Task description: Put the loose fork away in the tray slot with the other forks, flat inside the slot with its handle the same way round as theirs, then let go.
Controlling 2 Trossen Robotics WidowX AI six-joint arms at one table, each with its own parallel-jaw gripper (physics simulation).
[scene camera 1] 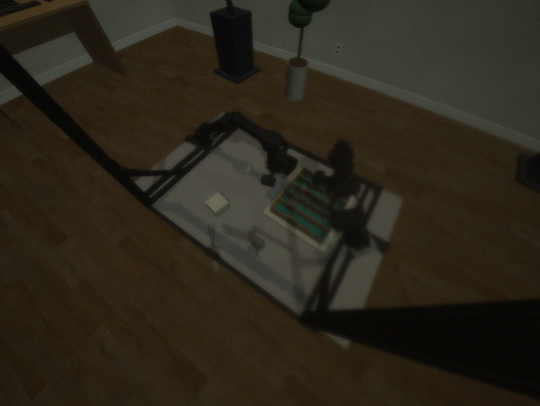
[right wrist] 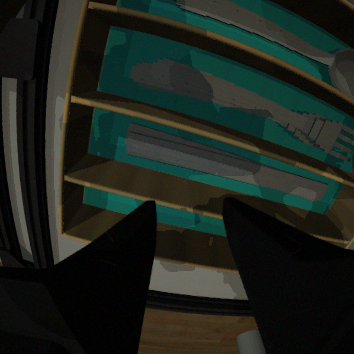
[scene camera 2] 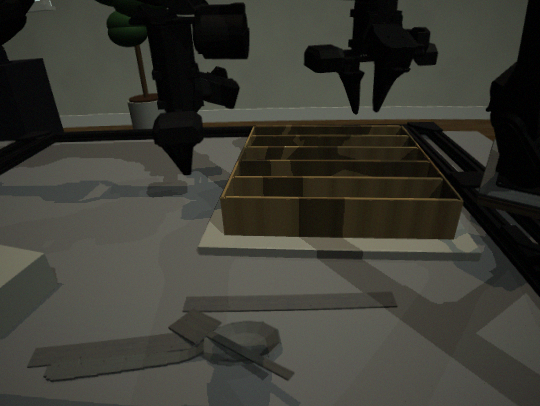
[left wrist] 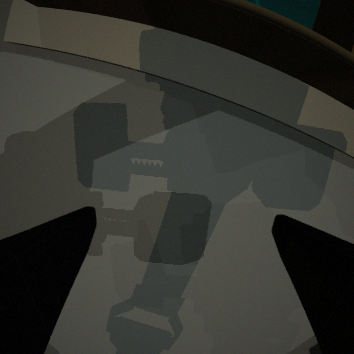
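The tray (scene camera 1: 295, 226) (scene camera 2: 275, 217) (right wrist: 64, 205) is divided into long slots. In the right wrist view, fork shapes (right wrist: 327, 132) lie in one slot, tines to the right and handles to the left; they overlap too closely to count. No separate loose fork can be made out on the table. My right gripper (scene camera 2: 367, 111) (right wrist: 189, 207) is partly open, empty and high above the back of the tray, beyond the fork slot. My left gripper (scene camera 2: 186, 172) (left wrist: 186, 220) is wide open and empty, above the table left of the tray in scene camera 2.
In the right wrist view, a knife shape (right wrist: 215, 160) and a spoon shape (right wrist: 345, 70) lie in the slots beside the forks. A flat strip (scene camera 2: 290, 302) and a round-bowled utensil (scene camera 2: 250, 337) lie in front of the tray. A pale block (scene camera 1: 217, 202) (scene camera 2: 17, 280) stands to the left.
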